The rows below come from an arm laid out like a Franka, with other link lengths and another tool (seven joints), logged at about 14 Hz.
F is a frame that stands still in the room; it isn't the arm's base.
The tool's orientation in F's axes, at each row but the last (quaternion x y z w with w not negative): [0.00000 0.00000 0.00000 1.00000]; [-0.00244 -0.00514 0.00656 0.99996]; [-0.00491 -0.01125 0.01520 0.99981]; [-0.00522 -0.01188 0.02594 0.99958]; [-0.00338 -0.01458 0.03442 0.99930]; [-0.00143 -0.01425 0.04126 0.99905]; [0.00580 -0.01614 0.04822 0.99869]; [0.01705 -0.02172 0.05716 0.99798]
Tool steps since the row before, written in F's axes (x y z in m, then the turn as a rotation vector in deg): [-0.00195 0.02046 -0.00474 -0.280 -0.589 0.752]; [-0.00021 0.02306 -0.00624 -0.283 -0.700 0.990]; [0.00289 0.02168 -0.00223 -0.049 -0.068 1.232]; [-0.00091 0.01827 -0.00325 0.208 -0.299 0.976]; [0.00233 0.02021 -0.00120 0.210 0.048 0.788]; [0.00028 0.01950 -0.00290 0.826 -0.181 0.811]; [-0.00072 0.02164 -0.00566 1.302 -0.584 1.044]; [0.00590 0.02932 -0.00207 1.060 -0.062 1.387]
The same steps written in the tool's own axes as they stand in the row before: [-0.00195 0.02046 -0.00474 -0.280 -0.589 0.752]; [0.00003 0.02309 -0.00613 -0.282 -0.701 0.989]; [0.00350 0.02160 -0.00209 -0.024 -0.079 1.232]; [-0.00004 0.01833 -0.00305 0.215 -0.320 0.968]; [0.00368 0.02001 -0.00115 0.235 0.027 0.782]; [0.00181 0.01942 -0.00287 0.831 -0.252 0.787]; [0.00118 0.02155 -0.00592 1.273 -0.696 1.010]; [0.00909 0.02837 -0.00338 1.108 -0.140 1.343]
